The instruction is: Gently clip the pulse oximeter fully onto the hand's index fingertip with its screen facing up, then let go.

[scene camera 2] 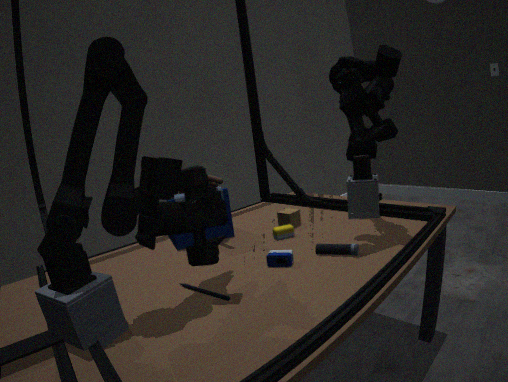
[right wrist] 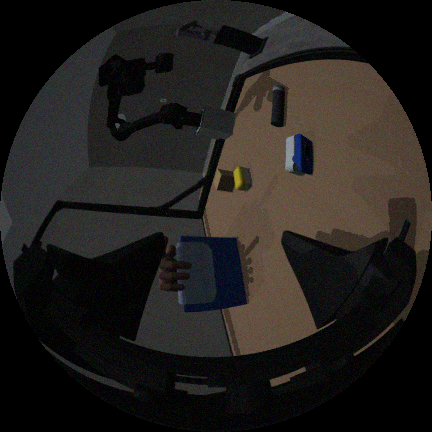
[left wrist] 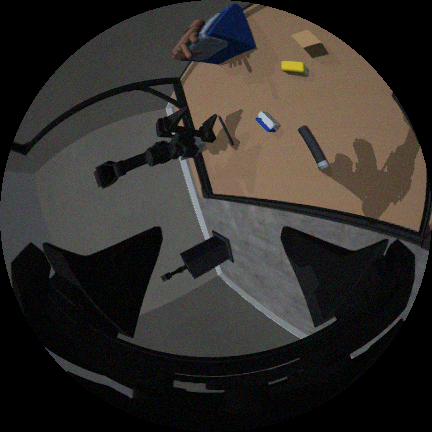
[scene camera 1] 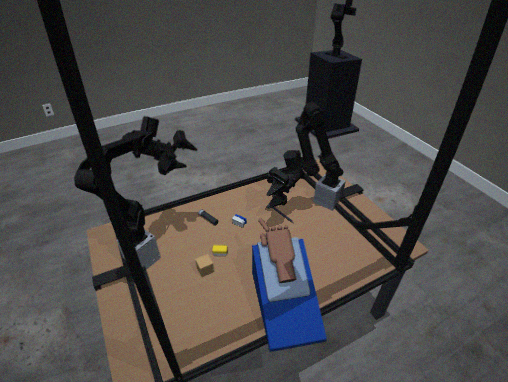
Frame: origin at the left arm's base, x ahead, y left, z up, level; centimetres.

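Seen in the pictures: left gripper, fingertip midpoint: (scene camera 2: 353, 125) (right wrist: 144, 56) (left wrist: 223, 232) (scene camera 1: 191, 158); right gripper, fingertip midpoint: (right wrist: 224, 238) (left wrist: 202, 110) (scene camera 1: 267, 201); left arm's base at its link origin: (scene camera 2: 362, 178) (right wrist: 199, 120) (scene camera 1: 135, 238); right arm's base at its link origin: (scene camera 2: 72, 283) (scene camera 1: 331, 182).
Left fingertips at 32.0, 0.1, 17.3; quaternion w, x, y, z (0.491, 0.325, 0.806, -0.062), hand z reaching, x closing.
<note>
Offsets run from my left fingertips to a thing's top centre, as dx, dy, dz. "*": to the spot under its first point.
The blue-and-white pulse oximeter @(+6.0, -17.8, -26.1) (scene camera 1: 239, 220) (scene camera 2: 280, 258) (left wrist: 267, 121) (right wrist: 299, 154) lies on the table, a dark patch on its blue face turned toward scene camera 2. The brown hand @(* -8.7, -47.2, -11.7) (scene camera 1: 281, 247) (left wrist: 189, 42) (right wrist: 172, 274) rests on a pale pad on a blue wedge; one finger reaches out apart from the curled others. My left gripper (scene camera 1: 190, 157) (left wrist: 223, 232) is open and empty, high above the table's far left part, well away from the oximeter. My right gripper (scene camera 1: 268, 201) (left wrist: 202, 110) (right wrist: 224, 238) is open and empty, above the table beyond the hand, right of the oximeter in scene camera 1.
A dark flashlight @(+0.0, -5.6, -26.5) (scene camera 1: 208, 217) (scene camera 2: 337, 249) (left wrist: 313, 147) (right wrist: 278, 106) lies near the oximeter. A yellow block @(-11.4, -22.0, -26.0) (scene camera 1: 220, 250) (scene camera 2: 283, 231) and a wooden cube @(-20.9, -22.8, -24.3) (scene camera 1: 204, 265) (scene camera 2: 289, 217) lie left of the wedge @(* -22.8, -62.3, -24.9) (scene camera 1: 295, 325). A thin dark pen @(+21.2, -29.8, -28.4) (scene camera 2: 205, 291) (left wrist: 226, 131) lies below my right gripper.
</note>
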